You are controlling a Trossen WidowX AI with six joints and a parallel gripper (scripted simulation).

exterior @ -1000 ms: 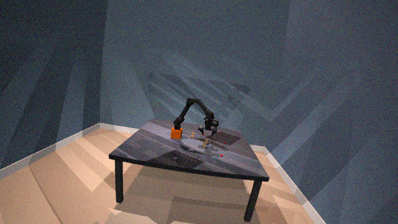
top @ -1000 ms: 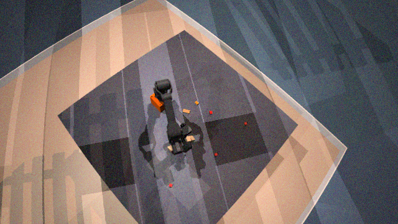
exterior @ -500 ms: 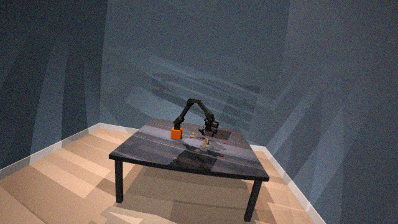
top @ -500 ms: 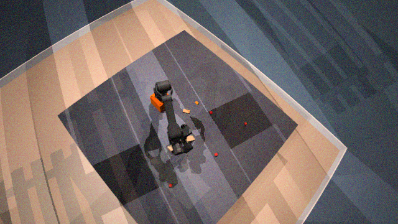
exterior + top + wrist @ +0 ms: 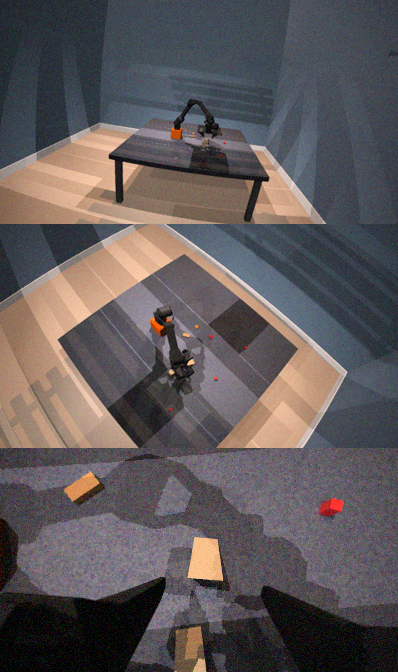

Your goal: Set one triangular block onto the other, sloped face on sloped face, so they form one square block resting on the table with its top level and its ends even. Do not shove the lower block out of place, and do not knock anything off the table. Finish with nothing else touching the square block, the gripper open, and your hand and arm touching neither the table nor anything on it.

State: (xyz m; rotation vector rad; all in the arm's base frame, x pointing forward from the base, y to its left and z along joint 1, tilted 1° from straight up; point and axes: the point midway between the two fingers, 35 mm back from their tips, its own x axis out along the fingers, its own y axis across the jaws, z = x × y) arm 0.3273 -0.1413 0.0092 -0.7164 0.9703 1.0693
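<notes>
Now: gripper tip 20 mm to the right of the tan triangular block and 50 mm above it. The rest, counted from my gripper tip: small tan piece: 150 mm behind, 190 mm to the left, 60 mm below.
</notes>
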